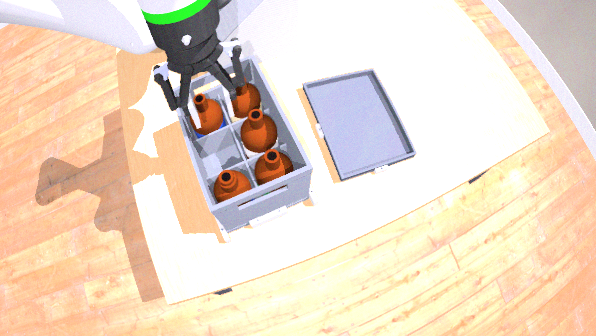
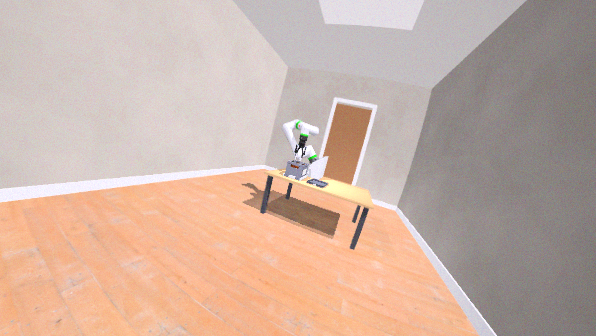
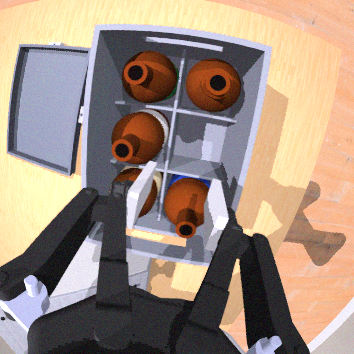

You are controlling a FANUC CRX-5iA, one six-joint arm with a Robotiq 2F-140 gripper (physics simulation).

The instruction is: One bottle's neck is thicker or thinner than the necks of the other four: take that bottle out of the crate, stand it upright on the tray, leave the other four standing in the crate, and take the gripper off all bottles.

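Pixels of known places: gripper, fingertip midpoint: [image 1: 213, 115] [image 2: 297, 159] [image 3: 180, 184]; arm's base, origin of the base link: [image 2: 314, 162].
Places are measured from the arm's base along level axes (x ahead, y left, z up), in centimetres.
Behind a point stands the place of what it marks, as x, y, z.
The grey crate [image 1: 260, 200] @(55.3, -1.8, -7.0) [image 2: 296, 171] @(54.7, 2.1, -10.1) [image 3: 267, 100] holds five brown bottles. One with a blue label [image 1: 207, 117] @(36.0, -8.7, -6.7) [image 3: 184, 200] @(35.6, -8.3, -6.5) and one with a cream label [image 1: 246, 101] @(34.6, -0.2, -6.9) [image 3: 145, 192] stand at the arm end. A white-labelled one [image 1: 259, 135] @(43.1, 0.8, -6.7) [image 3: 140, 135] @(42.2, -0.1, -6.2) is in the middle row. A green-labelled one [image 1: 274, 170] @(50.8, 1.9, -6.1) [image 3: 155, 82] @(49.0, 0.1, -6.3) and another [image 1: 232, 190] @(52.9, -6.2, -5.4) [image 3: 212, 95] @(49.7, -6.7, -3.6) stand at the far end. Which neck differs is hard to tell. My gripper [image 1: 214, 107] @(40.8, -6.5, 1.0) [image 2: 300, 151] @(40.8, -6.5, 1.0) [image 3: 180, 184] @(40.8, -6.5, 1.0) is open, partly closed, its fingers either side of the blue-labelled bottle; one finger partly hides the cream-labelled one.
The grey tray [image 1: 357, 120] @(38.8, 23.7, -18.4) [image 2: 317, 183] @(36.9, 23.3, -18.9) [image 3: 47, 105] @(39.0, 23.2, -18.4) lies flat on the table [image 1: 475, 110] @(42.4, 60.4, -18.9) [image 2: 350, 191] @(18.8, 59.5, -18.9) beside the crate, with no bottle on it. Thin dividers and raised crate walls surround the bottles. One middle-row compartment has no bottle.
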